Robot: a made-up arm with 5 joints. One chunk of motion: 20 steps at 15 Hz.
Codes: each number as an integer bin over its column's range. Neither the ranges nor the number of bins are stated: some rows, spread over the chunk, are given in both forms.
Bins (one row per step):
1: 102 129 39 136 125
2: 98 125 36 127 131
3: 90 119 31 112 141
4: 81 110 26 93 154
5: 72 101 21 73 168
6: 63 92 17 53 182
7: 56 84 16 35 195
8: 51 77 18 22 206
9: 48 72 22 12 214
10: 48 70 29 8 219
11: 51 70 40 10 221
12: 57 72 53 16 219
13: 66 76 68 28 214
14: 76 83 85 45 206
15: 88 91 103 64 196
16: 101 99 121 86 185
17: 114 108 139 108 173
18: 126 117 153 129 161
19: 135 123 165 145 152
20: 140 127 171 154 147
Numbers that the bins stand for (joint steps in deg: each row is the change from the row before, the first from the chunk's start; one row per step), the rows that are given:
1: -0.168 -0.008 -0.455 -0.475 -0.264
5: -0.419 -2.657 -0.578 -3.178 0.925
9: -0.619 -5.400 -0.571 -5.795 2.196
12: -0.544 -5.400 -0.360 -5.624 2.335
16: -0.176 -2.846 0.101 -2.620 1.395
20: 0.149 -0.197 0.440 0.297 0.344
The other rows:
2: -0.201 -0.386 -0.476 -0.861 -0.098
3: -0.268 -0.954 -0.510 -1.505 0.178
4: -0.343 -1.805 -0.544 -2.320 0.538
6: -0.494 -3.508 -0.605 -4.036 1.312
7: -0.552 -4.265 -0.611 -4.808 1.671
8: -0.594 -4.927 -0.598 -5.366 1.975
10: -0.619 -5.589 -0.523 -5.967 2.335
11: -0.594 -5.589 -0.449 -5.881 2.390
13: -0.469 -5.021 -0.259 -5.109 2.196
14: -0.385 -4.359 -0.143 -4.379 1.975
15: -0.285 -3.602 -0.021 -3.564 1.699
17: -0.068 -1.994 0.223 -1.677 1.063
18: 0.032 -1.143 0.318 -0.776 0.731
19: 0.108 -0.576 0.399 -0.089 0.482

